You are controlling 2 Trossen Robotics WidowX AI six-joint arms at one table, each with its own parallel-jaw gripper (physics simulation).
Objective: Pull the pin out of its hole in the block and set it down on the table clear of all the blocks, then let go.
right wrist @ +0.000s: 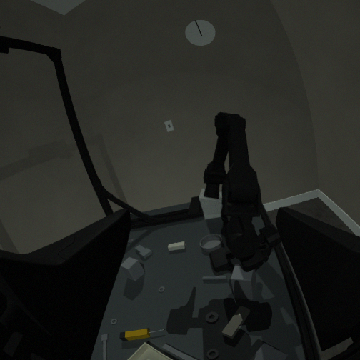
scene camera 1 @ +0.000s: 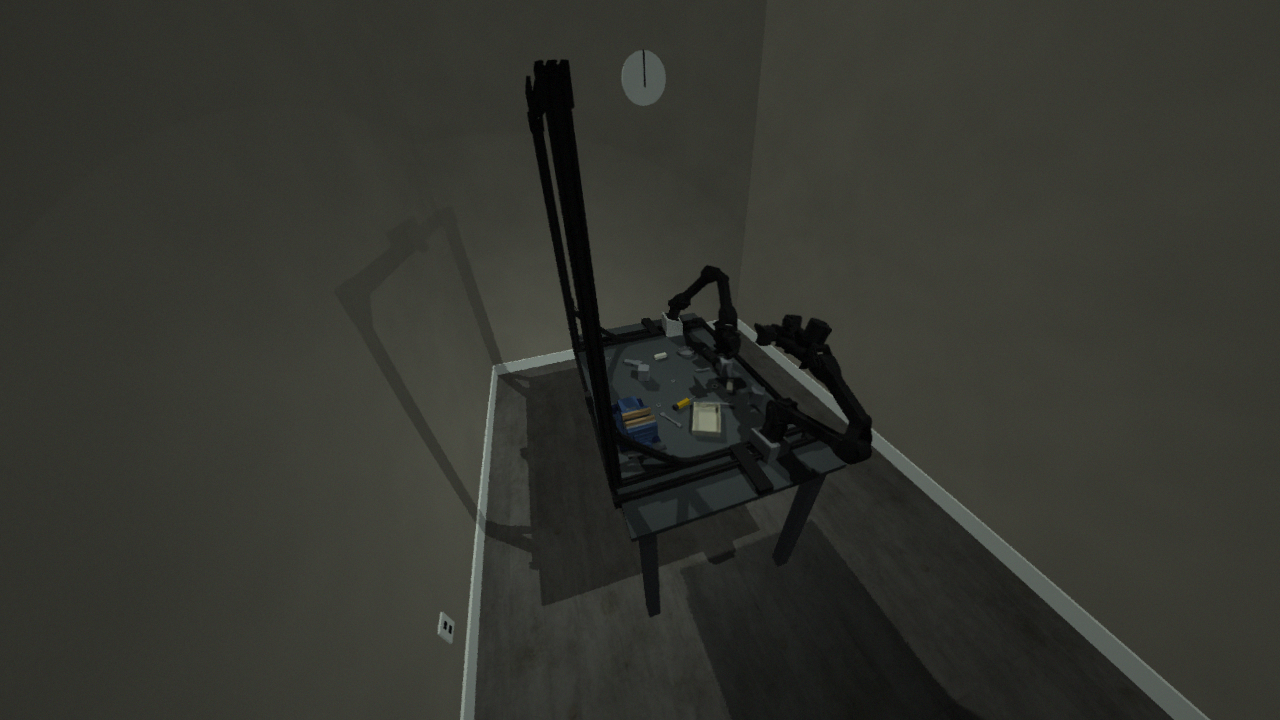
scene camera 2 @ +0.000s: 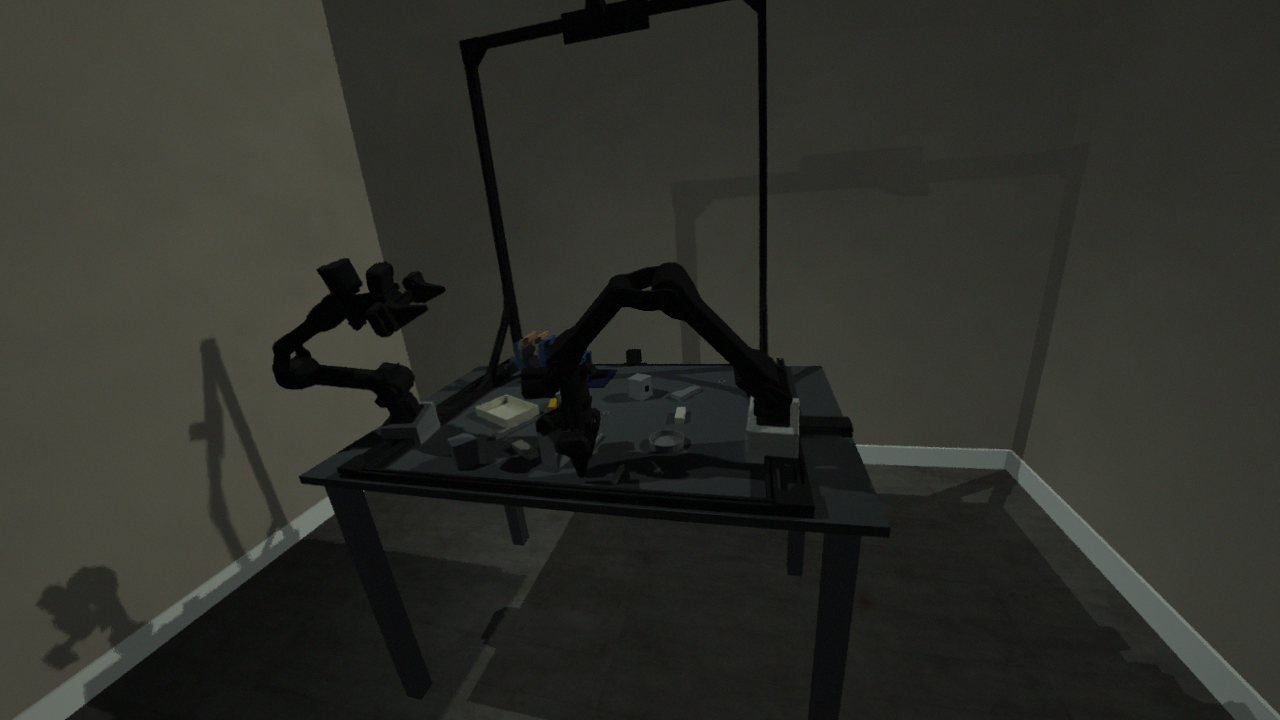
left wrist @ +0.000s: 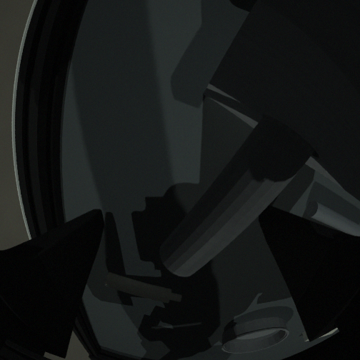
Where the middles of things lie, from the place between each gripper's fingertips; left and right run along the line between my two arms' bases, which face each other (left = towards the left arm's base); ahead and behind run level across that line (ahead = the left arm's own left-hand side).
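Cream tray point(scene camera 1: 706, 416), from my right hand: 21 cm behind, 2 cm to the right, 36 cm below.
Cream tray again: my left hand 320 mm to the left of it, 240 mm past it, 10 mm below it.
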